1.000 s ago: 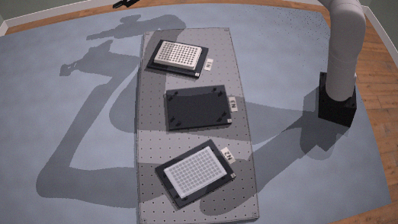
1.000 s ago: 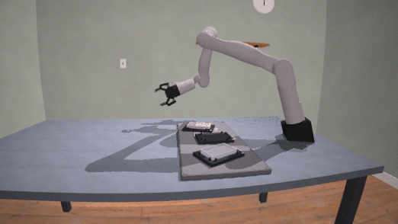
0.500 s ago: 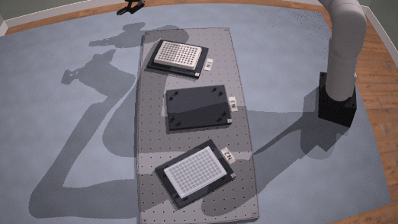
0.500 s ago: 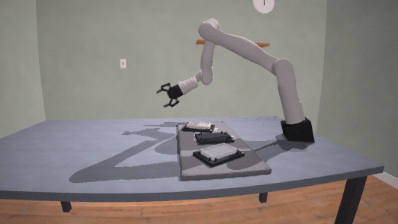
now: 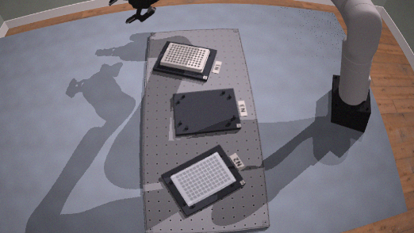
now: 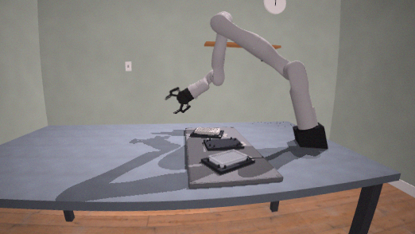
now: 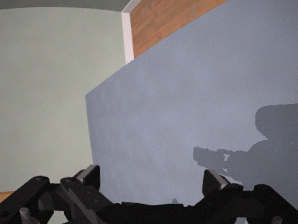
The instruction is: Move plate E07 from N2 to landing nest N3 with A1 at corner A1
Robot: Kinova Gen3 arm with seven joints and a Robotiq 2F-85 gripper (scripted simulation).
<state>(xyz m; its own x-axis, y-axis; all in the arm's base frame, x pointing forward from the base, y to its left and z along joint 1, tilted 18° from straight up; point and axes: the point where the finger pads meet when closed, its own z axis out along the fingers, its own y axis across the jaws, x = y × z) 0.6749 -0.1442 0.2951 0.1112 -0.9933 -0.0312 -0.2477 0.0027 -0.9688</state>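
The plate lies 320 mm behind my hand, 430 mm to the left of it and 120 mm below it. Also, from my hand: landing nest N3: 310 mm behind, 240 mm to the left, 130 mm below; A1 corner tag: 390 mm behind, 280 mm to the left, 130 mm below; N3 label: 400 mm behind, 220 mm to the left, 140 mm below.
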